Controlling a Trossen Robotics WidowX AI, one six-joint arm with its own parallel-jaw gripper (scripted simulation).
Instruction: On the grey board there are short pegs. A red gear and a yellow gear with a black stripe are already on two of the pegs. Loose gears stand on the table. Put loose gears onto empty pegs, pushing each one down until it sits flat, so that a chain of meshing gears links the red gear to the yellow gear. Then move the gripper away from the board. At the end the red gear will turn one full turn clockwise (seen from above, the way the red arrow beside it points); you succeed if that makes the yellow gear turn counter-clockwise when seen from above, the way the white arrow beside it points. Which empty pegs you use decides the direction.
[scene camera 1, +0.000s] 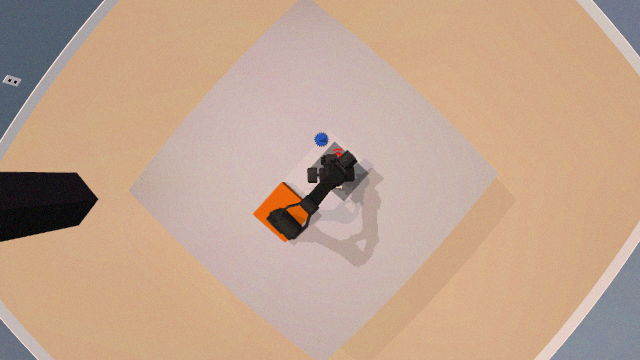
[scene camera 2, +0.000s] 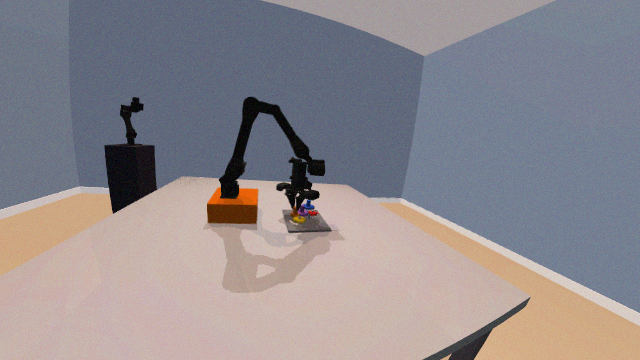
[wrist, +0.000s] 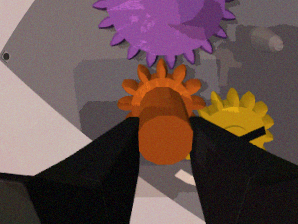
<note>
In view: my gripper (scene camera 2: 295, 209), an orange gear (wrist: 164, 103) and a yellow gear (wrist: 246, 119).
My gripper shows as well in the wrist view (wrist: 164, 127).
</note>
